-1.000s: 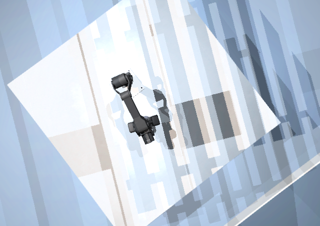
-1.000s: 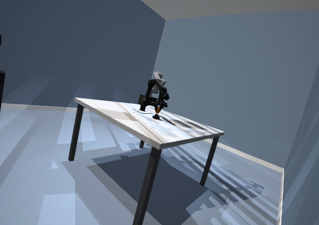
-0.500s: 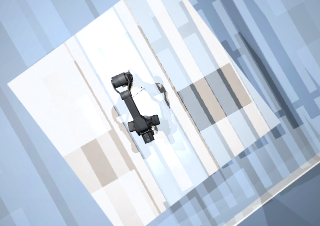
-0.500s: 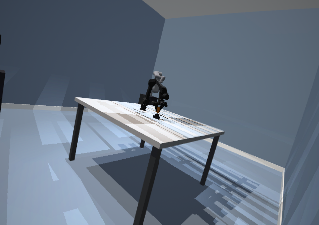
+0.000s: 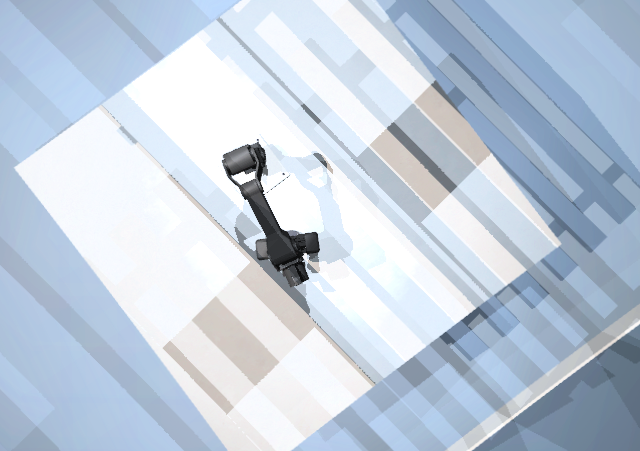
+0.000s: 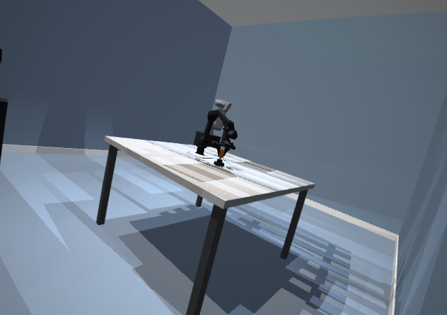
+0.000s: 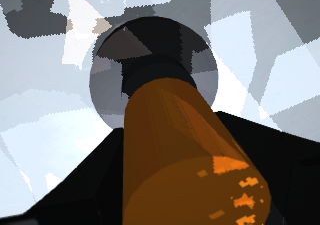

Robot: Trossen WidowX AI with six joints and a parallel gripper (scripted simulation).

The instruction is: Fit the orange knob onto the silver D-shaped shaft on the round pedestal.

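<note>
Right now the dark round pedestal is 4 cm below my gripper tip. Also, from my gripper tip: orange knob 3 cm above.
</note>
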